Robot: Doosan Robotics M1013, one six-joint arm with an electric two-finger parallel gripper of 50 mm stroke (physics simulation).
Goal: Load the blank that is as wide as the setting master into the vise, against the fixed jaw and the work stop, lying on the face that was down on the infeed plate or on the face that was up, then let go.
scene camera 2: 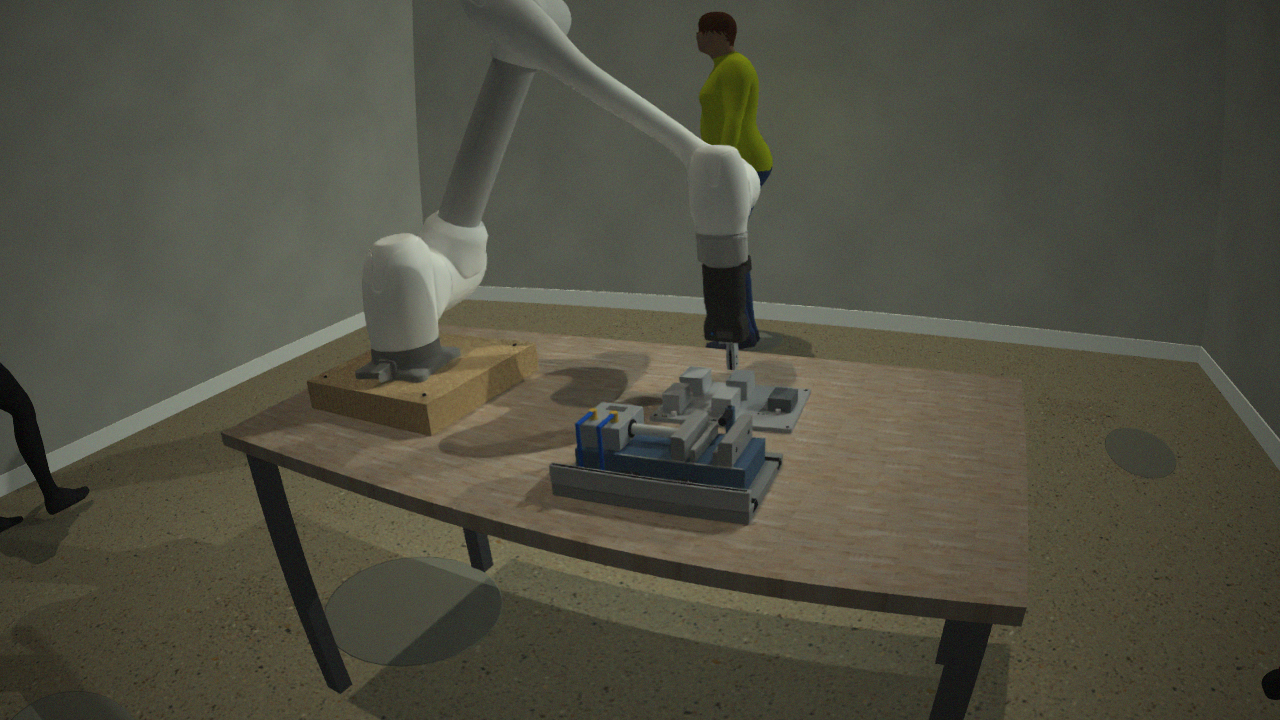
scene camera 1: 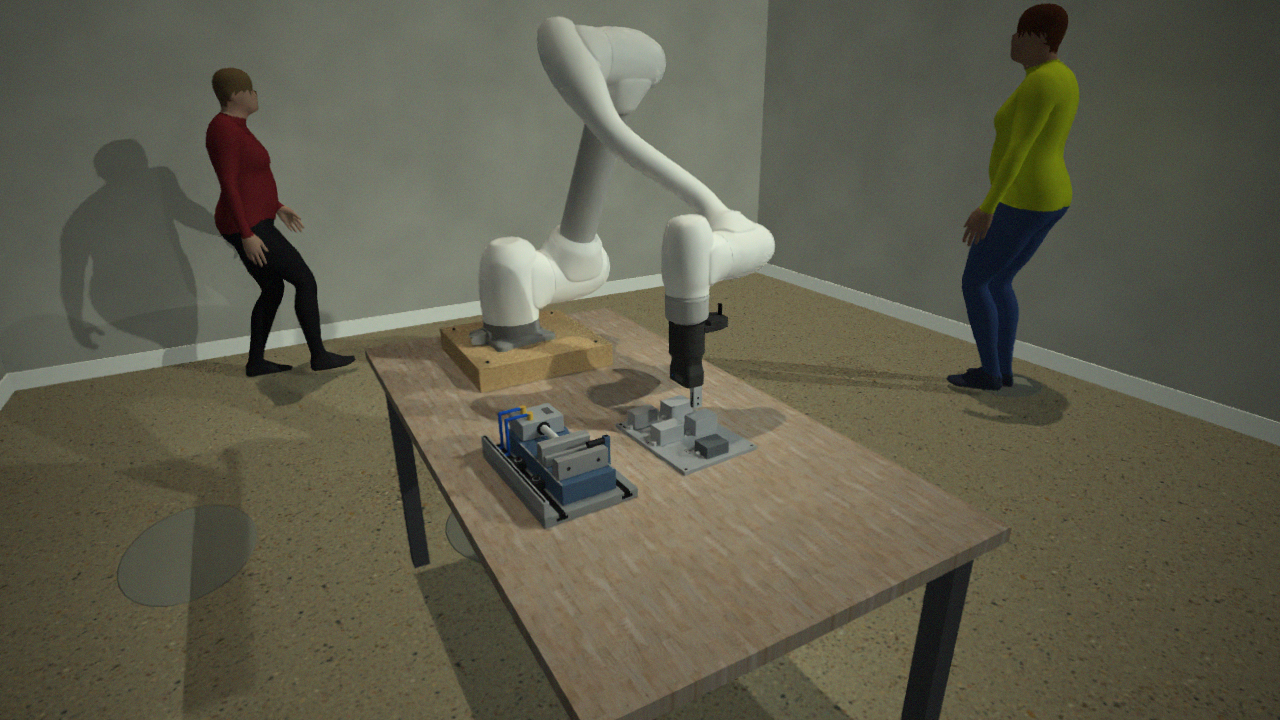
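My gripper is in sight at (scene camera 2: 732, 367), and scene camera 1 shows my gripper too (scene camera 1: 695, 406). I can also see a grey infeed plate (scene camera 2: 760, 422), and the same grey infeed plate (scene camera 1: 674, 454) appears from the other camera. A grey base rail (scene camera 1: 543, 508) is there for me to see as well.
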